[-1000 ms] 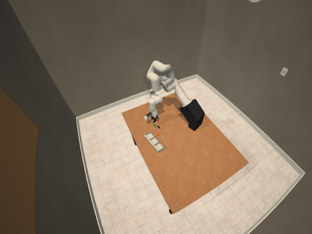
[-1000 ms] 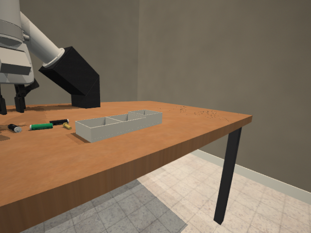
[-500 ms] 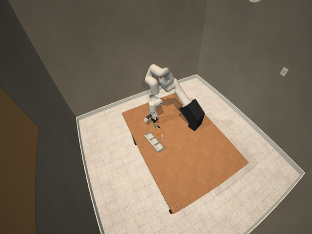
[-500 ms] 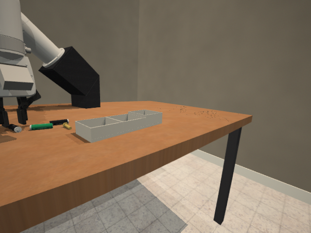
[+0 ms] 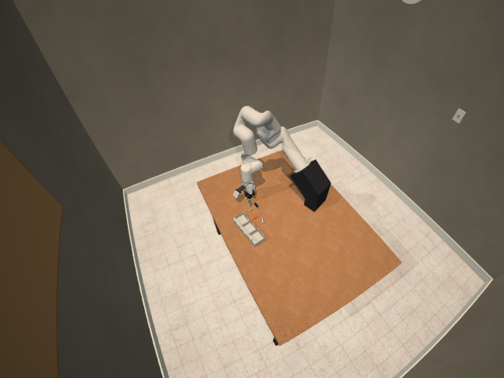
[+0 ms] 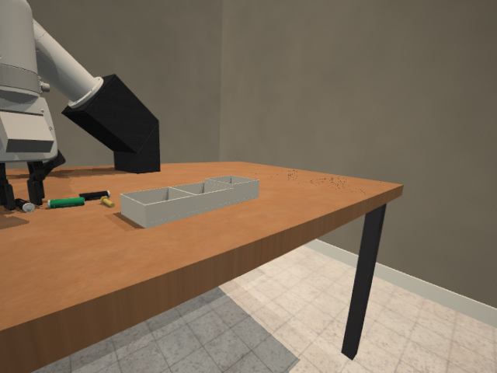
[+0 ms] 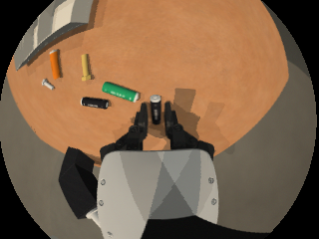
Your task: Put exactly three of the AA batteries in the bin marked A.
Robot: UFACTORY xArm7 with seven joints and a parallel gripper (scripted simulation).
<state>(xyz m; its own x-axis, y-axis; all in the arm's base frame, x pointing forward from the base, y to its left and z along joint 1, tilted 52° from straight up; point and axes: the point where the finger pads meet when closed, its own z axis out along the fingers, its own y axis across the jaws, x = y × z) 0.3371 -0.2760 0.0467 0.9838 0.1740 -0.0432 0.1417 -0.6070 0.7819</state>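
The green battery lies 30 mm ahead of my hand, 50 mm to the left of it and 20 mm below it. The rest, counted from my hand: yellow piece (60 mm ahead, 100 mm to the left, 20 mm below); then orange battery (90 mm ahead, 170 mm to the left, 20 mm below); then black AA battery (10 mm ahead, 100 mm to the left, 20 mm below).
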